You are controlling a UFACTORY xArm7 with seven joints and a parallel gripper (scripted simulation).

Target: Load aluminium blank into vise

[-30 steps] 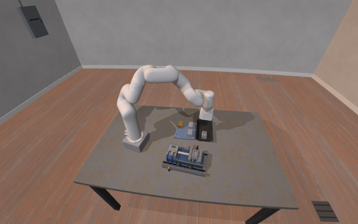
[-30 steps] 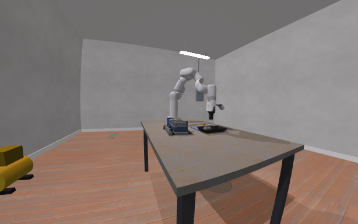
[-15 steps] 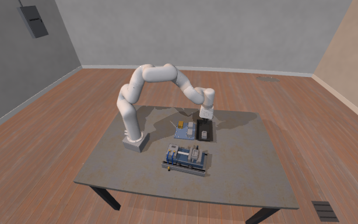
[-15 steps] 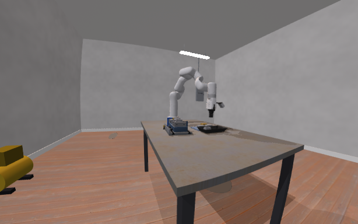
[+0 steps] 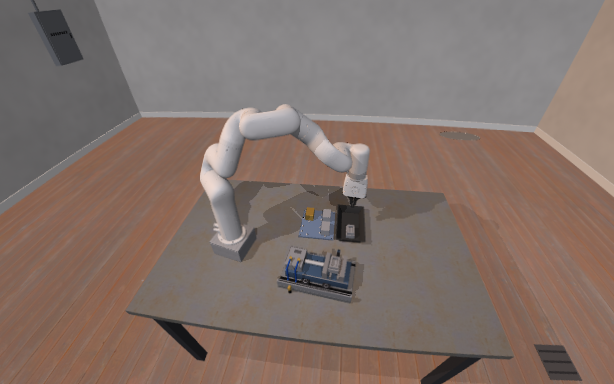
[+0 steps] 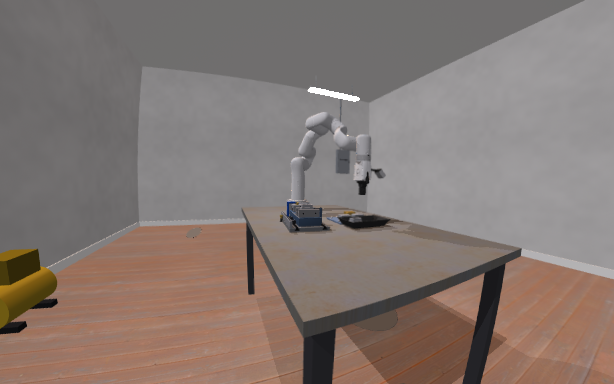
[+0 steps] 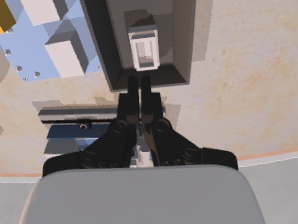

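The white piston rod is 28 cm to the right of my hand, 12 cm behind it and 11 cm below it. From my hand the other things lie so: brass blank 21 cm behind, 16 cm below, 4 cm to the left; then vise 28 cm to the right, 15 cm below, 10 cm behind.
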